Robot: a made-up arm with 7 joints. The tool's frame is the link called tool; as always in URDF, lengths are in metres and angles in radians. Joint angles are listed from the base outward. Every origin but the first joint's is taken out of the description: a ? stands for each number. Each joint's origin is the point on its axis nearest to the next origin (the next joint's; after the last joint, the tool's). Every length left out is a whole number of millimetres.
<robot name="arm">
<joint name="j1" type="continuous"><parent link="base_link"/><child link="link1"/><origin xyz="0.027 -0.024 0.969"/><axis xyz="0 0 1"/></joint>
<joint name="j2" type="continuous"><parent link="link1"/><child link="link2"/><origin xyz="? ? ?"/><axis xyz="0 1 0"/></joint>
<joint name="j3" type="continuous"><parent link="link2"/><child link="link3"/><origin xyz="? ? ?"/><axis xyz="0 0 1"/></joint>
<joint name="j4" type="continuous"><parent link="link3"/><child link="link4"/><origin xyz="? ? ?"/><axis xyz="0 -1 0"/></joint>
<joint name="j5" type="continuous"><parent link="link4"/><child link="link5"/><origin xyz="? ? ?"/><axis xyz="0 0 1"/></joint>
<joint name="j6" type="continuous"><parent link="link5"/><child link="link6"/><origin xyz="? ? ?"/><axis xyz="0 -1 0"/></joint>
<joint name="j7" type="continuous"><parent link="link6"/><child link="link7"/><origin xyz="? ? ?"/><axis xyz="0 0 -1"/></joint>
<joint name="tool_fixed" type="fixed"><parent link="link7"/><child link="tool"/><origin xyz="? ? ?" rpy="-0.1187 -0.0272 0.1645"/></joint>
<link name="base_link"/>
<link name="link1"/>
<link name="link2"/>
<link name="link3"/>
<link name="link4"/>
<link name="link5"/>
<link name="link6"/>
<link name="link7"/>
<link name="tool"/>
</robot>
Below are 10 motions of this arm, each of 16 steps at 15 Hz.
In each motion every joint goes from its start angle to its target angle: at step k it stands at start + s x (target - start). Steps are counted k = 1, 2, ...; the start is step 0. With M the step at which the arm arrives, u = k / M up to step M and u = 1 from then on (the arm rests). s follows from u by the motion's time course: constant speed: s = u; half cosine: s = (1 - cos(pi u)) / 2; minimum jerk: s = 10 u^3 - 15 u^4 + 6 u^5.
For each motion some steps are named. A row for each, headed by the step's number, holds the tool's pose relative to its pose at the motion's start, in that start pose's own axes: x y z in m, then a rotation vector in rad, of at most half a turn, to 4 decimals.
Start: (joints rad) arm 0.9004 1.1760 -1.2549 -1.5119 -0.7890 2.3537 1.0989
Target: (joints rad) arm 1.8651 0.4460 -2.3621 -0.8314 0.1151 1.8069 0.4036
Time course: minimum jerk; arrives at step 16
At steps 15, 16:
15: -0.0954 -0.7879 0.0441 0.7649 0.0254 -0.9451
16: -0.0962 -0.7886 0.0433 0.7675 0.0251 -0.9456

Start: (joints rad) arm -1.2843 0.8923 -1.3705 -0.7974 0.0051 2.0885 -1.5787
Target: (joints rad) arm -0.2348 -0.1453 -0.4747 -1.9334 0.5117 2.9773 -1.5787
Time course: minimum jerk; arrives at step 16
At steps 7, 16:
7: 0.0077 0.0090 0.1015 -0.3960 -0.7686 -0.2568
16: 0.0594 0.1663 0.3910 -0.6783 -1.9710 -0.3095

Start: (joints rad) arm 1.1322 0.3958 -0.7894 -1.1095 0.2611 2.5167 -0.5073
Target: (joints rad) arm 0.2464 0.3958 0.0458 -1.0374 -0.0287 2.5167 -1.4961
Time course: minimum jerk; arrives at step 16
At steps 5, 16:
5: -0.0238 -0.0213 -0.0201 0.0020 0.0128 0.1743
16: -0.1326 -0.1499 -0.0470 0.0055 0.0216 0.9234

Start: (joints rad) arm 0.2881 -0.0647 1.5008 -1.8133 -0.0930 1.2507 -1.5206
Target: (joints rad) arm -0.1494 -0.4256 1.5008 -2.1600 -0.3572 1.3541 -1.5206
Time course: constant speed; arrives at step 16
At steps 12, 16:
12: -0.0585 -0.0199 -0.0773 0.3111 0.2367 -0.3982
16: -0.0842 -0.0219 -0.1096 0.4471 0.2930 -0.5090

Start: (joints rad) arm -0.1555 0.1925 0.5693 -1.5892 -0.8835 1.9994 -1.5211
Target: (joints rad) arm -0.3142 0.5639 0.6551 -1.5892 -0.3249 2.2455 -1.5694
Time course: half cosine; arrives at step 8
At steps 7, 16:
7: 0.0170 0.0226 -0.2324 -0.0804 -0.6825 -0.3536
16: 0.0189 0.0249 -0.2411 -0.0825 -0.7064 -0.3740

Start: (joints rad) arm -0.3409 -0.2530 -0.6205 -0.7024 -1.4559 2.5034 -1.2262
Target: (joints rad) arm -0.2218 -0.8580 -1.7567 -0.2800 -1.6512 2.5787 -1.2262
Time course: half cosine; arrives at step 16
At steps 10, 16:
10: -0.3022 0.2687 0.0704 0.4962 0.7927 0.2187
16: -0.3717 0.3847 0.1488 0.7858 1.0151 0.4144

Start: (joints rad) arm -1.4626 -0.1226 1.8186 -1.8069 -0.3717 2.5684 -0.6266
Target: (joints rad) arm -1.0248 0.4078 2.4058 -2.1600 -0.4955 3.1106 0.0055
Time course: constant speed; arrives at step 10
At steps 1, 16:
1: 0.0227 0.0167 0.0091 0.0166 -0.1234 -0.0301
16: 0.1103 0.1620 0.2326 0.5003 -1.2115 -0.3099

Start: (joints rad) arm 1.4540 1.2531 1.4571 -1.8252 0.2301 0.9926 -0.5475
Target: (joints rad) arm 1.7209 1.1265 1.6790 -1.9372 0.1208 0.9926 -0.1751
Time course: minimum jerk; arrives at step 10
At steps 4, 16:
4: 0.0768 0.0040 -0.0239 -0.0214 0.1876 -0.1061
16: 0.2239 0.0166 -0.1118 -0.1407 0.5827 -0.3032

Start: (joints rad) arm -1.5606 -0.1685 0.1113 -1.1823 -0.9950 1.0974 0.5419
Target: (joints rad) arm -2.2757 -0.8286 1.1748 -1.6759 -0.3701 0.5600 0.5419
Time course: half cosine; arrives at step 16
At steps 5, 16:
5: -0.0686 -0.0267 0.0419 0.0531 0.0366 0.0889
16: -0.3787 0.1484 0.1692 -0.4054 0.1913 0.3984

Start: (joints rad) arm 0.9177 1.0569 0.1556 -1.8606 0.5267 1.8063 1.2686
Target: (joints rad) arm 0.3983 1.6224 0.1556 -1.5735 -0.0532 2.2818 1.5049
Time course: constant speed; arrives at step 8
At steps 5, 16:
5: 0.2229 0.0163 -0.0151 0.1678 -0.0649 -0.2325
16: 0.3355 0.0163 -0.0680 0.2714 -0.0807 -0.3298

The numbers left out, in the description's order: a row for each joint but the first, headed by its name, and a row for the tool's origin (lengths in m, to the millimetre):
j2: 0.003 0.004 0
j3: 0.004 0 0.332
j4: 0.114 -0.006 0
j5: -0.093 0 0.292
j6: -0.029 -0.021 0
j7: 0.036 0 -0.014
tool: -0.016 0.018 0

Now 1 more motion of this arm.
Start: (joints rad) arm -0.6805 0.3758 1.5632 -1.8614 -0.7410 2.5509 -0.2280
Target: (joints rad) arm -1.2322 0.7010 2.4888 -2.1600 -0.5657 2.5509 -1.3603
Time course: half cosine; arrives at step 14
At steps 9, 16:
9: -0.0099 0.0198 0.1163 0.0462 -0.4826 0.7606
16: -0.0155 0.0352 0.1904 -0.0819 -0.6369 1.1045

